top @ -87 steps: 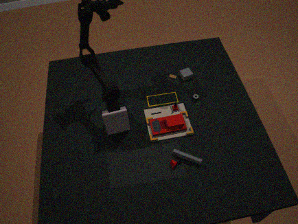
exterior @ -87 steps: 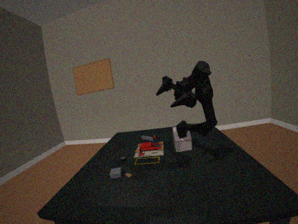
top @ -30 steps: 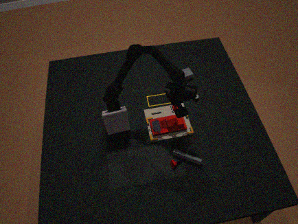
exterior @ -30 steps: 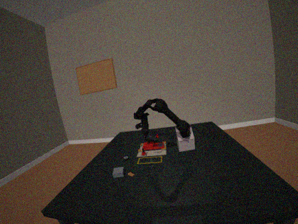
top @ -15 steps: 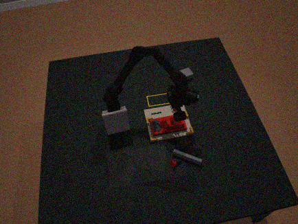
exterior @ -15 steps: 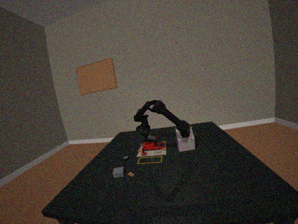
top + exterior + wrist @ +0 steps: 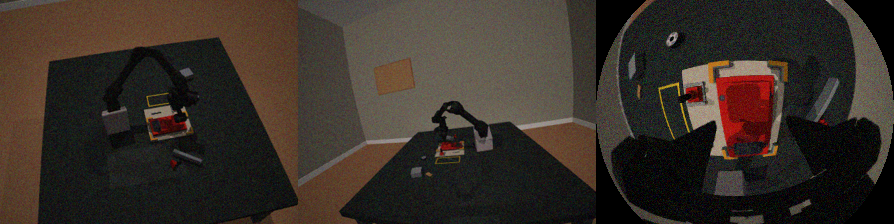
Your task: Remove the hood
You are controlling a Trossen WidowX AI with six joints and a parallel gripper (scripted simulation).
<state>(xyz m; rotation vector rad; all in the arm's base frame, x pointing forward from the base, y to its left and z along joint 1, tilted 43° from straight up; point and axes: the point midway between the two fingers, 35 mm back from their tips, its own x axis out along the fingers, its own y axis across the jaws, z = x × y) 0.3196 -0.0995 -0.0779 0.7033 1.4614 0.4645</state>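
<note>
Now: gripper tip 50 mm above the red hood.
</note>
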